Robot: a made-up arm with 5 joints. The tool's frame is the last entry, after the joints.
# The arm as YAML. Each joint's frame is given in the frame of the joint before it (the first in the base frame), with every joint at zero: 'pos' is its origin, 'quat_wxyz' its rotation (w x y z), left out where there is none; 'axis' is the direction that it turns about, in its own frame. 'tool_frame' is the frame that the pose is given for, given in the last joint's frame.
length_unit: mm
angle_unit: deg
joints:
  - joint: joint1
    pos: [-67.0, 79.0, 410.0]
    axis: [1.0, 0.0, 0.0]
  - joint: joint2
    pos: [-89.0, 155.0, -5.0]
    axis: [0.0, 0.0, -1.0]
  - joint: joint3
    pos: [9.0, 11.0, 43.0]
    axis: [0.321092, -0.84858, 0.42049]
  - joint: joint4
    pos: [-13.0, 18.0, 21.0]
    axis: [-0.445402, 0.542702, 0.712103]
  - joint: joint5
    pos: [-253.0, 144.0, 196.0]
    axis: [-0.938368, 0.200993, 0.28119]
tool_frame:
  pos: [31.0, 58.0, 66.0]
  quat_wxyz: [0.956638, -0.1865, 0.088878, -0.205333]
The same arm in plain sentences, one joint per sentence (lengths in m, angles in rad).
The arm has five revolute joints in a row. What follows holds with every joint at zero, and every direction is one of the base frame's.
The first joint is mounted 0.0670 m along -x and 0.0790 m along +y and 0.4100 m along +z from the base frame's origin and turns about +x.
The second joint is mounted 0.0890 m along -x and 0.1550 m along +y and 0.0050 m along -z from the first joint and turns about -z.
The third joint is mounted 0.0090 m along +x and 0.0110 m along +y and 0.0430 m along +z from the second joint and turns about the direction (0.321092, -0.84858, 0.42049).
The fourth joint is mounted 0.0130 m along -x and 0.0180 m along +y and 0.0210 m along +z from the third joint and turns about the direction (-0.445402, 0.542702, 0.712103).
The fifth joint is mounted 0.2530 m along -x and 0.1440 m along +y and 0.1960 m along +z from the fourth joint and turns about the direction (-0.938368, 0.200993, 0.28119).
The tool frame, which is the frame that the pose is given for, is mounted 0.0310 m along +x and 0.0580 m along +y and 0.0660 m along +z from the fifth joint; its axes are the base frame's turned by roll -0.4061, pitch 0.0936 and yaw -0.4421 rad (as in URDF: about the fixed x, then y, then z).

